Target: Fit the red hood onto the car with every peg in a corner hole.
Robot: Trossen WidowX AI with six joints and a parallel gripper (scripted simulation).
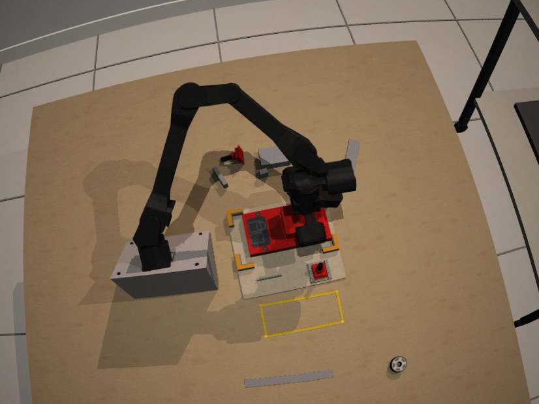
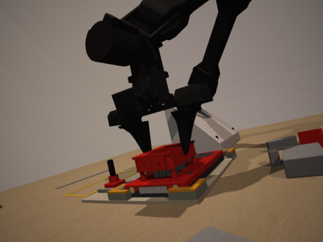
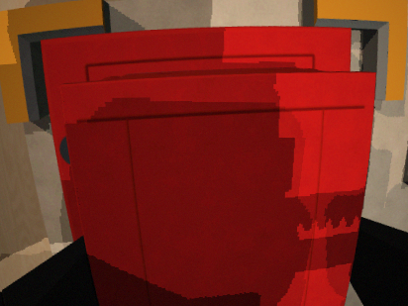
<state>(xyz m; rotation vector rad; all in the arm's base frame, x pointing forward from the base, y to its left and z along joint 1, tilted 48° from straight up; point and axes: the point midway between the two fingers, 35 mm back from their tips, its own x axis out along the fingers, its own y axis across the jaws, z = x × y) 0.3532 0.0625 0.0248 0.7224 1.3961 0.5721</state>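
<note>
Right now my gripper tip is 10 mm below the red hood. The rest, counted from my gripper tip: grey wedge: 160 mm to the left, 60 mm behind, 40 mm below; then grey engine block: 30 mm below, 10 mm to the left; then grey strip: 370 mm to the right, 130 mm behind, 50 mm below.
</note>
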